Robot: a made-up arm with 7 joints.
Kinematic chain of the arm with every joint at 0, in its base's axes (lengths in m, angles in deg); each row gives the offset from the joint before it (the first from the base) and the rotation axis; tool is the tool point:
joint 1: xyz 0 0 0.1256 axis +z
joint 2: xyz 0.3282 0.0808 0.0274 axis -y
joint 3: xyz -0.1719 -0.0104 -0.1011 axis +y
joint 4: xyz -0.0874 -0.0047 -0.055 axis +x
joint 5: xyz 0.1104 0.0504 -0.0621 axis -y
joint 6: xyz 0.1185 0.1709 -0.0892 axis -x
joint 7: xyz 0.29 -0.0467 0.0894 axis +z
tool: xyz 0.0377 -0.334 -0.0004
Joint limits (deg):
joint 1: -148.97..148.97
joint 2: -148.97..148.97
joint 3: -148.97..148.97
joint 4: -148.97..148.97
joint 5: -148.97..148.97
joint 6: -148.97..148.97
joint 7: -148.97..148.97
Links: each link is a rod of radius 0.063 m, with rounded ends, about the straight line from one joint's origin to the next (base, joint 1, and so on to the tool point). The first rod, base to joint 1, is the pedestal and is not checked.
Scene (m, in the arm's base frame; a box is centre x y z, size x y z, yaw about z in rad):
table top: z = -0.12
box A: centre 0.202 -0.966 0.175 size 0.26 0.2 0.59 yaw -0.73
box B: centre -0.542 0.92 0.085 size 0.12 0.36 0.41 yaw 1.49
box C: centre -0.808 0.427 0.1 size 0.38 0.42 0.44 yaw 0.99
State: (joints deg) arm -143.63 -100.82 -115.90 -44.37 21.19 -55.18 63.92
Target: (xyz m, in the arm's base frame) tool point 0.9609 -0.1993 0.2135
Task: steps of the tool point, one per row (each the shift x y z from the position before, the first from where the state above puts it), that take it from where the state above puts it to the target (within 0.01 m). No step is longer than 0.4 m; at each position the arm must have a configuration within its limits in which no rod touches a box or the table.
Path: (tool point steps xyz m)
1: 0.3129 -0.0978 0.1665
2: 0.3416 0.0288 0.1046
3: 0.3424 -0.0244 -0.1114
4: 0.3125 0.1196 -0.1606
5: 0.1637 0.1091 -0.0801
6: 0.1356 0.1640 -0.0882
7: 0.0866 0.2111 -0.0933

